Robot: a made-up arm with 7 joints. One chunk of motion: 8 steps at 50 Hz.
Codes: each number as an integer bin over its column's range. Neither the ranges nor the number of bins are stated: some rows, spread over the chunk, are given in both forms.
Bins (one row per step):
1: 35 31 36 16 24 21
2: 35 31 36 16 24 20
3: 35 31 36 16 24 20
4: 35 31 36 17 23 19
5: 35 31 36 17 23 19
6: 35 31 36 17 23 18
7: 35 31 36 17 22 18
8: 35 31 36 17 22 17
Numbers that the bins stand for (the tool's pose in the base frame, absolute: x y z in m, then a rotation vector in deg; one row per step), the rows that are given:
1: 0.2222 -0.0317 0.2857 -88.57 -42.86 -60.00
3: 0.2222 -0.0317 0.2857 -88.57 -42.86 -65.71
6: 0.2222 -0.0317 0.2857 -82.86 -48.57 -77.14
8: 0.2222 -0.0317 0.2857 -82.86 -54.29 -82.86
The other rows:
2: 0.2222 -0.0317 0.2857 -88.57 -42.86 -65.71
4: 0.2222 -0.0317 0.2857 -82.86 -48.57 -71.43
5: 0.2222 -0.0317 0.2857 -82.86 -48.57 -71.43
7: 0.2222 -0.0317 0.2857 -82.86 -54.29 -77.14

